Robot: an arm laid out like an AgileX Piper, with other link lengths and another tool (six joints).
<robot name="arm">
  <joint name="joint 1" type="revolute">
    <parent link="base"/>
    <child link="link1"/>
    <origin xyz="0 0 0.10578" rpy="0 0 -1.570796"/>
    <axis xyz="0 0 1"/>
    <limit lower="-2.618" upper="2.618"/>
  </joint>
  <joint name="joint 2" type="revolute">
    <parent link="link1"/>
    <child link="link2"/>
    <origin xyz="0 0 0" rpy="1.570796 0 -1.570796"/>
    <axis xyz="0 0 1"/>
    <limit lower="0" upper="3.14"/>
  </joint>
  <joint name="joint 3" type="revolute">
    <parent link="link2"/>
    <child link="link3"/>
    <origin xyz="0.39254 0.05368 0" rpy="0 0 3.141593"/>
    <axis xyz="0 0 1"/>
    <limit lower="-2.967" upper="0"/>
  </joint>
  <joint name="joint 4" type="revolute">
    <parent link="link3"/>
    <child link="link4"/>
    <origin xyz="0.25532 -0.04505 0" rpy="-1.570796 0 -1.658"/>
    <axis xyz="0 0 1"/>
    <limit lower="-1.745" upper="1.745"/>
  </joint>
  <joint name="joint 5" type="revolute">
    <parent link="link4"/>
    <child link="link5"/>
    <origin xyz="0 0 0" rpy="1.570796 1.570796 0"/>
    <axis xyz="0 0 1"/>
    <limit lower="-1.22" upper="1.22"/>
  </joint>
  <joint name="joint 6" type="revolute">
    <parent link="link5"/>
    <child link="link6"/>
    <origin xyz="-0.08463 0 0" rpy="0 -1.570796 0"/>
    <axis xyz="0 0 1"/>
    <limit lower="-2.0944" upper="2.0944"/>
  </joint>
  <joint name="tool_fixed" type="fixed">
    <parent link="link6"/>
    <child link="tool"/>
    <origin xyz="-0.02 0.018 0.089" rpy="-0.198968 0 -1.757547"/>
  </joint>
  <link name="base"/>
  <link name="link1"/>
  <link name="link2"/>
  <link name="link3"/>
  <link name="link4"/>
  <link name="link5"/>
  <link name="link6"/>
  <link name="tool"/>
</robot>
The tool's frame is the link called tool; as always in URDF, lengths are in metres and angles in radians.
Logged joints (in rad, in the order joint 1, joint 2, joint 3, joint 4, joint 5, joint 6), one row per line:
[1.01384 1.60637 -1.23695 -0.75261 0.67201 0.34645]
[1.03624 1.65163 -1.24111 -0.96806 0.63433 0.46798]
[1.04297 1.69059 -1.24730 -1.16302 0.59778 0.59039]
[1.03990 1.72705 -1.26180 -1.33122 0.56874 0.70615]
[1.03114 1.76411 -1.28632 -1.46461 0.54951 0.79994]
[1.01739 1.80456 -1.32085 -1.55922 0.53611 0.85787]
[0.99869 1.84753 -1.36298 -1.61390 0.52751 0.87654]
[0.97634 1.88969 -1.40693 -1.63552 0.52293 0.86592]
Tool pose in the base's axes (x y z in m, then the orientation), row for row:
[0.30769 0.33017 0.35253 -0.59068 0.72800 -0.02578 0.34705]
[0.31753 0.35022 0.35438 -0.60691 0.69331 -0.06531 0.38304]
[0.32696 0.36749 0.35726 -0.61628 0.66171 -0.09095 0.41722]
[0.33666 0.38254 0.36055 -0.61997 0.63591 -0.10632 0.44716]
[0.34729 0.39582 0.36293 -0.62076 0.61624 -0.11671 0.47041]
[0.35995 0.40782 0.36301 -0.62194 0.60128 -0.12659 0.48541]
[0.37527 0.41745 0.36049 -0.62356 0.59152 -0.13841 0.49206]
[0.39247 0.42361 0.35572 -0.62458 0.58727 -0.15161 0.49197]
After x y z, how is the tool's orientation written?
As a quaternion, x y z w.
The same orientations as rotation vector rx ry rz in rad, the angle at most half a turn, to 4 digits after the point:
[-1.5322 1.8884 -0.0669]
[-1.5476 1.7679 -0.1665]
[-1.5467 1.6607 -0.2283]
[-1.5349 1.5743 -0.2632]
[-1.5209 1.5098 -0.2860]
[-1.5137 1.4635 -0.3081]
[-1.5133 1.4355 -0.3359]
[-1.5158 1.4252 -0.3679]

